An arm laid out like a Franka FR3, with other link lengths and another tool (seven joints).
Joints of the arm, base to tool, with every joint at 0 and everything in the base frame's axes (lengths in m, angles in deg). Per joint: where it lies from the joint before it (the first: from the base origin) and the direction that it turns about. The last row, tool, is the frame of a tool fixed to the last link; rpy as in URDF.
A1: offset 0 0 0.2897 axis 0 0 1
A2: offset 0 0 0 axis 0 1 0
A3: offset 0 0 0.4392 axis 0 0 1
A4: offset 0.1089 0 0 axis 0 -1 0
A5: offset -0.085 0 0.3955 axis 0 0 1
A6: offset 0 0 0 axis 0 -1 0
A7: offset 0.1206 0 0 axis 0 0 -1
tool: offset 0.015 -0.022 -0.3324 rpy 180 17.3 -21.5
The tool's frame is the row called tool.
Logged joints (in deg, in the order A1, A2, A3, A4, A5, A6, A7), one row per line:
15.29, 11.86, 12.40, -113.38, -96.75, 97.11, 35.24
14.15, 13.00, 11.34, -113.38, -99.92, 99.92, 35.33
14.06, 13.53, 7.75, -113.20, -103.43, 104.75, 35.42
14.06, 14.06, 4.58, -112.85, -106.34, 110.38, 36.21
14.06, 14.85, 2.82, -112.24, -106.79, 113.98, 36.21
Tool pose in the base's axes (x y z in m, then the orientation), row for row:
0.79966, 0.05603, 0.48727, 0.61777, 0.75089, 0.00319, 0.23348
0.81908, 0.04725, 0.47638, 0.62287, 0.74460, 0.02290, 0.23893
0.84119, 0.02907, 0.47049, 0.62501, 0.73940, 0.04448, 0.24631
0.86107, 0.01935, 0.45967, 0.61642, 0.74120, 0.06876, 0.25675
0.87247, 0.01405, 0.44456, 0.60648, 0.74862, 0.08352, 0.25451
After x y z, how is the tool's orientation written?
As a quaternion, w x y z.
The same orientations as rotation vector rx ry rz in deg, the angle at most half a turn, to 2 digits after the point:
99.02, 0.42, 30.79
97.98, 3.01, 31.44
97.22, 5.85, 32.38
97.79, 9.07, 33.87
99.17, 11.06, 33.72

